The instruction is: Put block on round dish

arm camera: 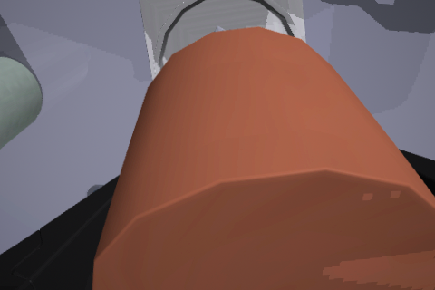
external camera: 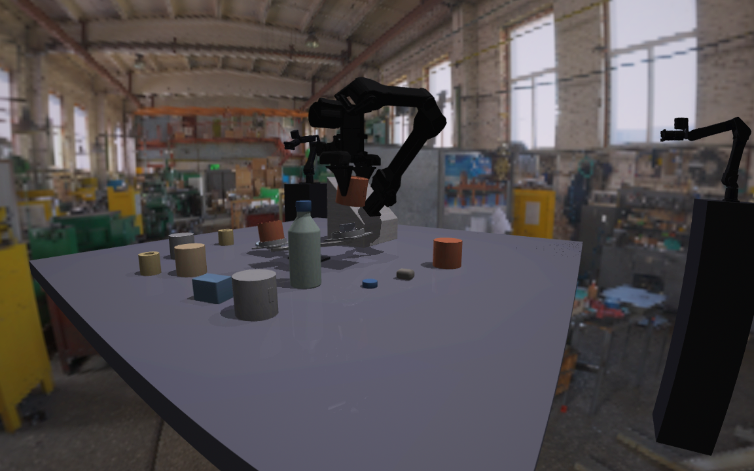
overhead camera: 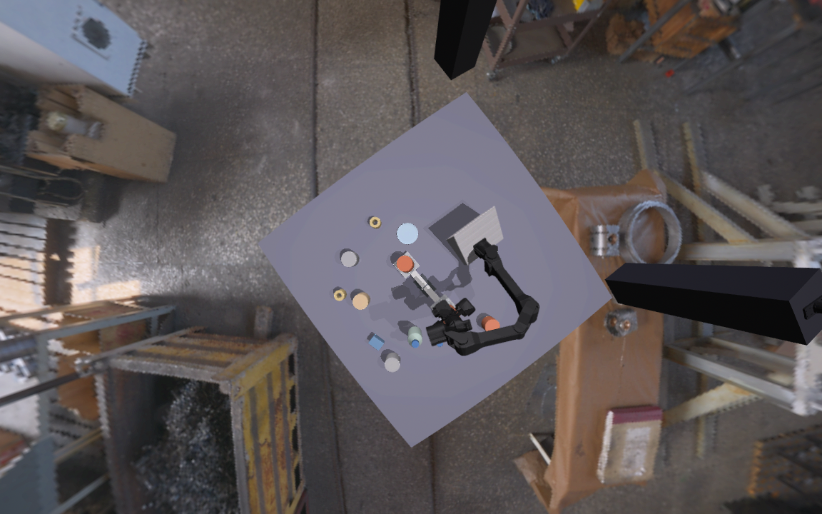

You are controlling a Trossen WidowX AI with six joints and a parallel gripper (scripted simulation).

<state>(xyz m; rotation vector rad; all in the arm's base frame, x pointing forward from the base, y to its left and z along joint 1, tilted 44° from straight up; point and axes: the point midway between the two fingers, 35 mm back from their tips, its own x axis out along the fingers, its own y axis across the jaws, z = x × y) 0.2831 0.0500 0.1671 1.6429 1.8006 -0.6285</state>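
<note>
Now: gripper tip 8 cm above the grey block and 1 cm to the left of it. Round my gripper tip: green bottle: 19 cm ahead, 6 cm below, 3 cm to the left; balance: 15 cm below, 14 cm to the right, 2 cm ahead; balance beam: 14 cm to the right, 13 cm below, 2 cm ahead.
</note>
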